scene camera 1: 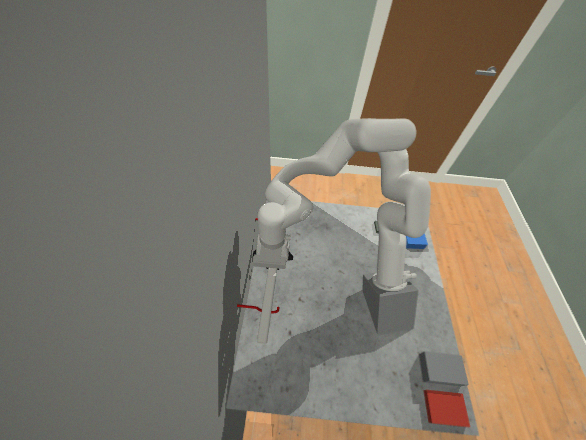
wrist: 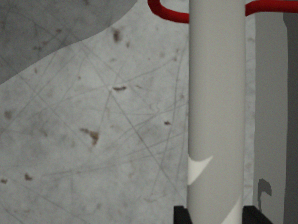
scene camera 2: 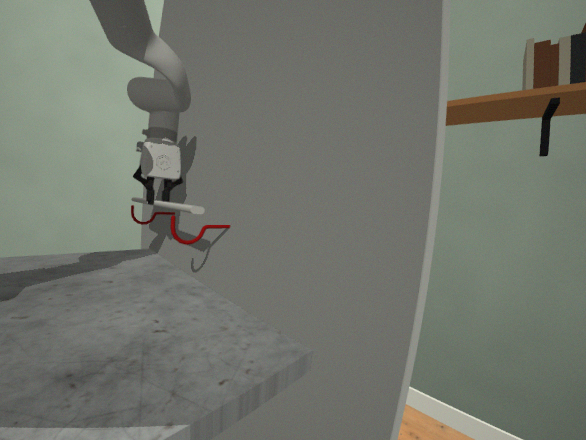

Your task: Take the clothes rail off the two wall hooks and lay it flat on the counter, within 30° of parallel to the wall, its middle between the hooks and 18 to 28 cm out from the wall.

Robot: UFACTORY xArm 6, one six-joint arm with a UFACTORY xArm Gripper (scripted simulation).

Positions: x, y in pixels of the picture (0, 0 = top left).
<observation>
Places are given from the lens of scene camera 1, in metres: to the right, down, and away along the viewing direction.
grey box point(scene camera 1: 439, 368): 0.50, 0.50, 0.93
</observation>
